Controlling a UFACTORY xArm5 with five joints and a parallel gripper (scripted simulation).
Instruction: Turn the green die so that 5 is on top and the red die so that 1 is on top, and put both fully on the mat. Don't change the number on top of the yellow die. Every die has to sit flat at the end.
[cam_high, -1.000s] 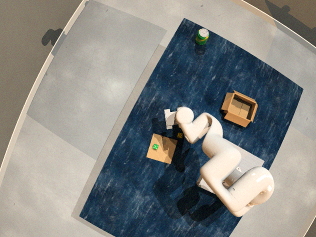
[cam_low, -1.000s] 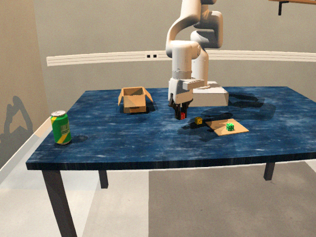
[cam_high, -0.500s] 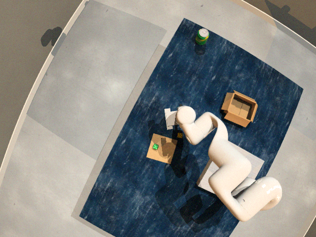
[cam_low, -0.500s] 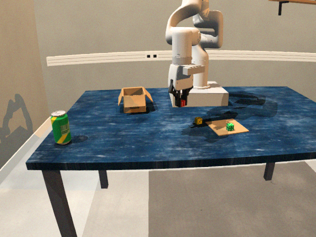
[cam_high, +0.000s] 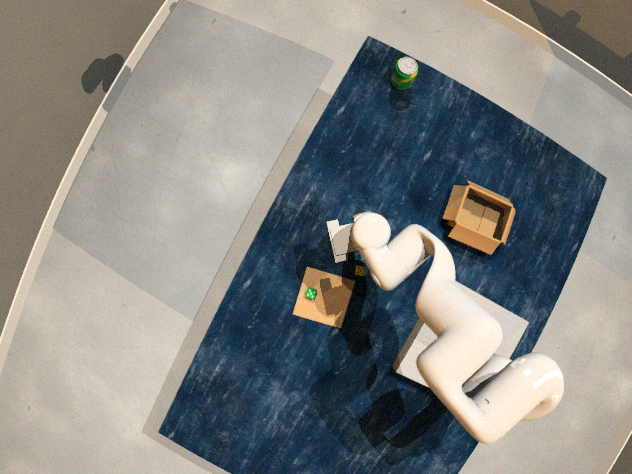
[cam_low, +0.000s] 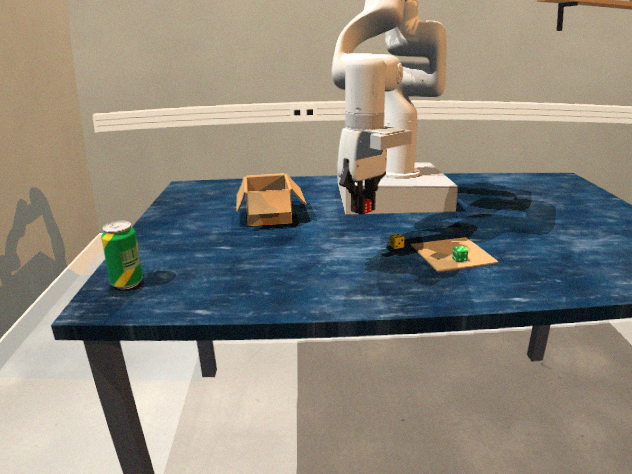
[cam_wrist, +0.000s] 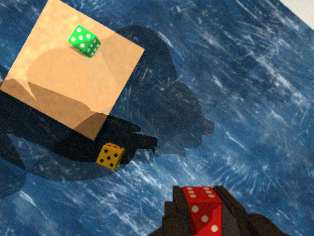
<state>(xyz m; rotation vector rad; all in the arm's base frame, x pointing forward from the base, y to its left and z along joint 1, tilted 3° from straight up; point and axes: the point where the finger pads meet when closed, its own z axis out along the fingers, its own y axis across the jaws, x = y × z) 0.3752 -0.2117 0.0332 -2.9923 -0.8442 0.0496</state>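
Now: the yellow die 110 mm below my hand, 90 mm to the left of it and 30 mm behind it. From my hand the other things lie so: red die (10 mm below); mat (190 mm to the left, 120 mm below, 40 mm ahead); green die (190 mm to the left, 100 mm below, 80 mm ahead).
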